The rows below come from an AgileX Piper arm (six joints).
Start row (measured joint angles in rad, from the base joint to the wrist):
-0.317, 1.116, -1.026, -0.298, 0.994, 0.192
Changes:
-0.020, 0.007, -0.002, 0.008, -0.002, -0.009
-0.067, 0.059, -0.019, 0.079, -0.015, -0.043
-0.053, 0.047, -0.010, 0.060, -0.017, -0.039
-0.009, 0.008, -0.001, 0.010, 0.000, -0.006
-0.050, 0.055, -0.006, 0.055, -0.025, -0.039
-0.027, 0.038, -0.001, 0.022, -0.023, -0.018
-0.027, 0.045, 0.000, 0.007, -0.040, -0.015
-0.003, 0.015, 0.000, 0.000, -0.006, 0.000
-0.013, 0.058, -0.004, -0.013, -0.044, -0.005
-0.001, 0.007, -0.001, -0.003, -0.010, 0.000
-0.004, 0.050, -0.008, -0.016, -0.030, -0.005
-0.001, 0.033, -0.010, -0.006, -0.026, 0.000
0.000, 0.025, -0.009, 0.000, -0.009, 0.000
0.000, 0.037, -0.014, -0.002, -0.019, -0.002
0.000, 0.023, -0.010, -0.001, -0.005, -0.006
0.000, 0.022, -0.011, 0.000, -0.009, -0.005
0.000, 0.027, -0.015, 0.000, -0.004, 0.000
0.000, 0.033, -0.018, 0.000, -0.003, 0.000
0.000, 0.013, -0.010, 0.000, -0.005, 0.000
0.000, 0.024, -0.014, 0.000, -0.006, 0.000
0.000, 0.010, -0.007, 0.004, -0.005, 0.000
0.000, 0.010, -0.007, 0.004, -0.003, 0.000
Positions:
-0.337, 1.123, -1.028, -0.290, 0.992, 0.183
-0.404, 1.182, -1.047, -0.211, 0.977, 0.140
-0.457, 1.229, -1.057, -0.151, 0.960, 0.101
-0.466, 1.237, -1.058, -0.141, 0.960, 0.095
-0.516, 1.292, -1.064, -0.086, 0.935, 0.056
-0.543, 1.330, -1.065, -0.064, 0.912, 0.038
-0.570, 1.375, -1.065, -0.057, 0.872, 0.023
-0.573, 1.390, -1.065, -0.057, 0.866, 0.023
-0.586, 1.448, -1.069, -0.070, 0.822, 0.018
-0.587, 1.455, -1.070, -0.073, 0.812, 0.018
-0.591, 1.505, -1.078, -0.089, 0.782, 0.013
-0.592, 1.538, -1.088, -0.095, 0.756, 0.013
-0.592, 1.563, -1.097, -0.095, 0.747, 0.013
-0.592, 1.600, -1.111, -0.097, 0.728, 0.011
-0.592, 1.623, -1.121, -0.098, 0.723, 0.005
-0.592, 1.645, -1.132, -0.098, 0.714, 0.000
-0.592, 1.672, -1.147, -0.098, 0.710, 0.000
-0.592, 1.705, -1.165, -0.098, 0.707, 0.000
-0.592, 1.718, -1.175, -0.098, 0.702, 0.000
-0.592, 1.742, -1.189, -0.098, 0.696, 0.000
-0.592, 1.752, -1.196, -0.094, 0.691, 0.000
-0.592, 1.762, -1.203, -0.090, 0.688, 0.000

